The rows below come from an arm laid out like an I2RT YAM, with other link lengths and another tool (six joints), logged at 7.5 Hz.
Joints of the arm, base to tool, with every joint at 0 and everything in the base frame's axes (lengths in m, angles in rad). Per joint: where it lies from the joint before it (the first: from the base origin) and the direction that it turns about. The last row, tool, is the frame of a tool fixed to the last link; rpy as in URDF.
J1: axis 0 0 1 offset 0 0 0.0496
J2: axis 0 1 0 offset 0.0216 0.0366 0.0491
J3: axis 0 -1 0 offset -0.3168 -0.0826 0
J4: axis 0 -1 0 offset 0.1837 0.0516 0.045
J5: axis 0 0 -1 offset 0.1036 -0.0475 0.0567
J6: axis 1 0 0 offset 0.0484 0 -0.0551
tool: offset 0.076 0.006 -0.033 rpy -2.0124 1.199 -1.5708
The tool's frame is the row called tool.
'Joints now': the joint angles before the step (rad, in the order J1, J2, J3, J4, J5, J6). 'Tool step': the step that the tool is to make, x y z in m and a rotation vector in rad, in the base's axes. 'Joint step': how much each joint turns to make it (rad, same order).
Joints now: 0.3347, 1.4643, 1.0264, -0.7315, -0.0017, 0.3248
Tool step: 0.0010, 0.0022, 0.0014, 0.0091, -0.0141, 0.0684
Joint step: -0.0012, -0.0021, 0.0000, 0.0131, -0.0313, -0.0623
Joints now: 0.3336, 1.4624, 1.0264, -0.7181, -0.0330, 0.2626
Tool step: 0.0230, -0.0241, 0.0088, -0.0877, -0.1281, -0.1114
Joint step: -0.0524, -0.0180, 0.0001, 0.0776, 0.1357, -0.0020
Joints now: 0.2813, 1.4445, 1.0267, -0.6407, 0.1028, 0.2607
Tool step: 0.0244, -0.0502, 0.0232, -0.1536, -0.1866, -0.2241
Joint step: -0.0983, -0.0386, 0.0020, 0.1063, 0.2297, -0.0010
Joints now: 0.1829, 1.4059, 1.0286, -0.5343, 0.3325, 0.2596
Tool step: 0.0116, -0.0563, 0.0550, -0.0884, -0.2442, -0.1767
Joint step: -0.1559, -0.0871, 0.0337, 0.1388, 0.0951, -0.0700
